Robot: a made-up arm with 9 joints.
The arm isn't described. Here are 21 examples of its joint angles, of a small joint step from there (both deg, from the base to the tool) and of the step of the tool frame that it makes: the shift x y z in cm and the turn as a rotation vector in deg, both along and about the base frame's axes.
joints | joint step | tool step
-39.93 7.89 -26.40 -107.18 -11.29 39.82 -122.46 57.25 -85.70 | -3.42 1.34 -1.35 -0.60 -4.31 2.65 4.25 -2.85 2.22 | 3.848 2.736 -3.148 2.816 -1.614 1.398
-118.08 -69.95 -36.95 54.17 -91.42 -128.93 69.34 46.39 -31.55 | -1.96 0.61 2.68 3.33 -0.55 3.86 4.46 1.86 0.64 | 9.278 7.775 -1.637 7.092 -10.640 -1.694
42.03 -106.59 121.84 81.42 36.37 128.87 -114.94 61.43 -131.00 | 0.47 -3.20 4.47 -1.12 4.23 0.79 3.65 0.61 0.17 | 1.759 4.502 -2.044 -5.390 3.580 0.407
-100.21 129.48 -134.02 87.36 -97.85 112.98 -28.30 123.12 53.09 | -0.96 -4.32 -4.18 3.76 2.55 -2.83 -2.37 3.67 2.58 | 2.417 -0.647 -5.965 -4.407 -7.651 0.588
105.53 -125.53 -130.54 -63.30 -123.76 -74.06 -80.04 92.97 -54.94 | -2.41 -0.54 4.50 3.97 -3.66 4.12 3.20 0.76 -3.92 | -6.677 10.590 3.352 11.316 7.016 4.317
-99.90 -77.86 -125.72 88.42 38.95 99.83 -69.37 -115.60 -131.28 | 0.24 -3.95 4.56 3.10 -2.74 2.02 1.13 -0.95 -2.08 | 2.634 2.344 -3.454 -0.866 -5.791 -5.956
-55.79 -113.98 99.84 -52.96 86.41 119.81 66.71 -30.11 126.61 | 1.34 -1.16 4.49 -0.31 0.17 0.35 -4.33 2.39 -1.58 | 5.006 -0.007 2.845 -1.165 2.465 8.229
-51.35 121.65 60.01 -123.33 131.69 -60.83 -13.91 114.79 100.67 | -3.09 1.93 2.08 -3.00 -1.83 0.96 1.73 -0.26 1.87 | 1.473 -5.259 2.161 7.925 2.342 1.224
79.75 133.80 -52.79 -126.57 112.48 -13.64 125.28 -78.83 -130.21 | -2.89 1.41 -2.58 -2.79 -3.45 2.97 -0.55 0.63 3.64 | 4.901 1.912 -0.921 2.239 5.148 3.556
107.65 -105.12 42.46 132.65 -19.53 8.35 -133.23 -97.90 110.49 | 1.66 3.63 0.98 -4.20 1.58 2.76 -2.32 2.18 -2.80 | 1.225 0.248 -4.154 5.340 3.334 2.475
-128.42 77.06 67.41 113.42 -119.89 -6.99 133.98 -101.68 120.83 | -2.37 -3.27 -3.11 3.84 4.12 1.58 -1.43 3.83 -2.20 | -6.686 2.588 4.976 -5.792 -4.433 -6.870
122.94 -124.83 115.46 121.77 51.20 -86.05 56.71 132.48 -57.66 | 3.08 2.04 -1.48 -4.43 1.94 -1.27 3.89 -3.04 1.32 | 3.585 0.597 -3.860 5.469 1.345 5.176
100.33 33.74 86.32 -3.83 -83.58 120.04 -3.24 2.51 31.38 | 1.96 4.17 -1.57 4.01 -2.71 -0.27 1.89 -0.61 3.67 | 4.975 -5.736 -0.915 -1.749 -1.947 -8.102
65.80 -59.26 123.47 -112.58 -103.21 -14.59 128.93 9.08 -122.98 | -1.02 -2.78 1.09 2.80 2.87 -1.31 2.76 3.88 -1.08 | -1.933 3.332 -0.849 1.418 -1.293 4.869
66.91 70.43 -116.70 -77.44 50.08 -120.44 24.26 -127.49 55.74 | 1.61 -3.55 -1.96 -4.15 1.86 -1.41 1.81 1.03 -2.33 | -0.225 -4.140 1.474 -12.163 1.146 0.723
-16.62 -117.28 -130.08 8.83 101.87 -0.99 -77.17 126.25 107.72 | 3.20 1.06 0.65 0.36 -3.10 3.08 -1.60 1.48 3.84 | -0.730 3.289 -1.680 1.809 5.985 2.508
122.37 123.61 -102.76 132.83 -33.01 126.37 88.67 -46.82 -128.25 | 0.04 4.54 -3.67 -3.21 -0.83 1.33 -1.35 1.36 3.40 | 1.693 0.720 -3.555 2.470 2.149 1.882
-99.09 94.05 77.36 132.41 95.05 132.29 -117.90 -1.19 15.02 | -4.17 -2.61 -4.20 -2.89 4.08 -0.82 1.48 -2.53 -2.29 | 6.306 2.596 11.938 3.814 -10.291 1.767
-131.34 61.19 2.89 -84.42 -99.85 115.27 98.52 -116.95 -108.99 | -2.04 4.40 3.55 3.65 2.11 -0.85 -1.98 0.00 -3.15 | 6.198 -6.322 1.147 6.270 7.504 -3.727
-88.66 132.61 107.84 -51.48 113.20 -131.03 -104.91 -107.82 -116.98 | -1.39 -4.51 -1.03 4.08 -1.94 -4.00 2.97 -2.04 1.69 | 2.611 -3.655 -3.620 -8.040 -6.646 0.837
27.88 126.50 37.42 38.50 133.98 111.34 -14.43 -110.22 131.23 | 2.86 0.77 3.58 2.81 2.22 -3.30 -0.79 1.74 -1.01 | 0.321 -5.165 3.257 -4.104 -4.003 -3.974
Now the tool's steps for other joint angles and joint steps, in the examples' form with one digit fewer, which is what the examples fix.
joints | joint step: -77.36 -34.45 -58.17 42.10 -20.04 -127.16 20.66 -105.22 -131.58 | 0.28 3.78 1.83 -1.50 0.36 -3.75 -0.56 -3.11 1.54
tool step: 3.10 2.86 -0.36 -1.27 1.56 4.10
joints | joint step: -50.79 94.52 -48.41 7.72 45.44 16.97 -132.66 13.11 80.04 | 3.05 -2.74 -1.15 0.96 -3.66 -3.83 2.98 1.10 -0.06
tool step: -1.86 0.07 -3.39 -2.73 -5.24 -1.59
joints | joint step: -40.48 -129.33 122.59 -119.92 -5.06 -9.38 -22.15 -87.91 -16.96 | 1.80 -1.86 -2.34 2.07 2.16 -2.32 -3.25 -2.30 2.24
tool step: -1.08 -2.17 -2.70 -5.14 3.38 -2.11
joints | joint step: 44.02 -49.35 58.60 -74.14 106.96 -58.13 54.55 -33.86 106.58 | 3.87 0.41 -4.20 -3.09 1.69 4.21 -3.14 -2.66 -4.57
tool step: -2.60 0.03 -0.40 1.78 -10.24 -0.91
